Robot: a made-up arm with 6 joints.
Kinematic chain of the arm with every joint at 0, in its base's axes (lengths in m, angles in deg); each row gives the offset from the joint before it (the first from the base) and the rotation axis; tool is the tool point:
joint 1: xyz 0 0 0.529 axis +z
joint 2: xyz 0 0 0 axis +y
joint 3: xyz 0 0 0.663 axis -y
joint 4: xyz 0 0 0 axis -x
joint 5: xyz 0.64 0 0 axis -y
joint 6: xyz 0 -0.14 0 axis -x
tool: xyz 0 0 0
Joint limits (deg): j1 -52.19..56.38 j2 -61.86..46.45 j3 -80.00..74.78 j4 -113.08..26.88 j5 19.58..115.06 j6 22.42..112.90
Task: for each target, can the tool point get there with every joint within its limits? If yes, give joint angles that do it. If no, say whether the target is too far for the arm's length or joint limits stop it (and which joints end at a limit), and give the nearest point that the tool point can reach.
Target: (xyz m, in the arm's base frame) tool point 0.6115 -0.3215 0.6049
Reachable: yes | joints -16.08 26.73 -26.06 -4.44 75.25 65.30
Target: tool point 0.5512 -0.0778 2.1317
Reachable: no: too far | nearest point 0.4248 -0.0600 1.7642 | short by 0.389 m
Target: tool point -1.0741 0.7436 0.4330
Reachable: no: joint limits stop it (at a limit: joint 2, joint 3, joint 4) | nearest point -0.9048 0.6264 1.2351 | short by 0.828 m
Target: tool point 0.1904 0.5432 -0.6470
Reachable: no: joint limits stop it (at a limit: joint 1, joint 2, joint 4) | nearest point 0.2374 0.4562 0.3337 | short by 0.986 m
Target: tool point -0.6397 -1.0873 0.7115
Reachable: no: joint limits stop it (at a limit: joint 2, joint 3, joint 4) | nearest point -0.5581 -0.9485 1.2351 | short by 0.548 m
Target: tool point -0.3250 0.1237 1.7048
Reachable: yes | joints -40.13 -36.34 55.03 -34.84 87.39 53.77
